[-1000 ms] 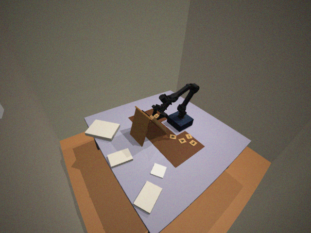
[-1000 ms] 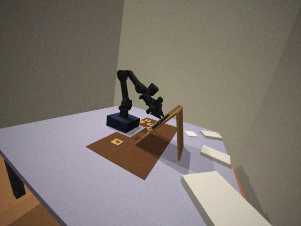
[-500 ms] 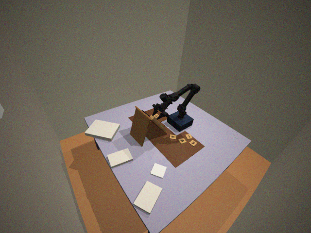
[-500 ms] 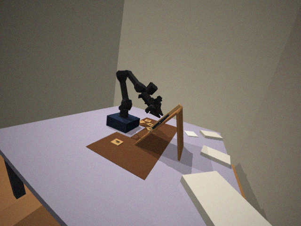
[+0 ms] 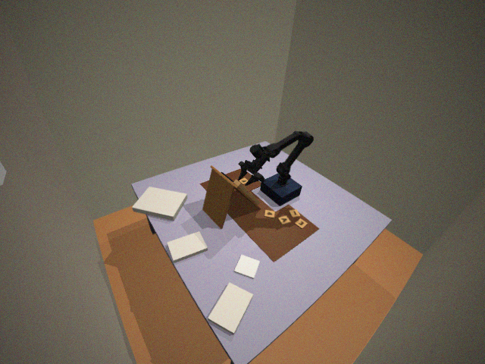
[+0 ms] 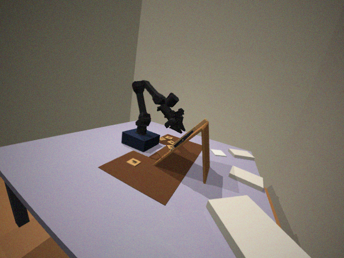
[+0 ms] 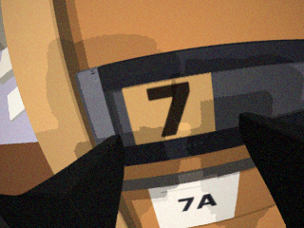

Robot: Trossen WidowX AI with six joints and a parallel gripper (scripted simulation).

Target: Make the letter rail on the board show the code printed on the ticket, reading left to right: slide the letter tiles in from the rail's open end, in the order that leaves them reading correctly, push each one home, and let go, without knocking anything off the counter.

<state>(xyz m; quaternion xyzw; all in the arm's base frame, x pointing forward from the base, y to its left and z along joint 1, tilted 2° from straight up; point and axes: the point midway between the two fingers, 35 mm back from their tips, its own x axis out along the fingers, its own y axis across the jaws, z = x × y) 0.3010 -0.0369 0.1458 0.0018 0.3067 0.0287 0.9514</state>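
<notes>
Right now the tan tile marked 7 is 30 mm ahead of my gripper tip and 20 mm below it. Round my gripper tip: white card (220 mm ahead, 360 mm to the left, 200 mm below); then white ticket (30 mm behind, 10 mm to the right, 100 mm below); then brown mat (130 mm behind, 30 mm to the left, 200 mm below).
</notes>
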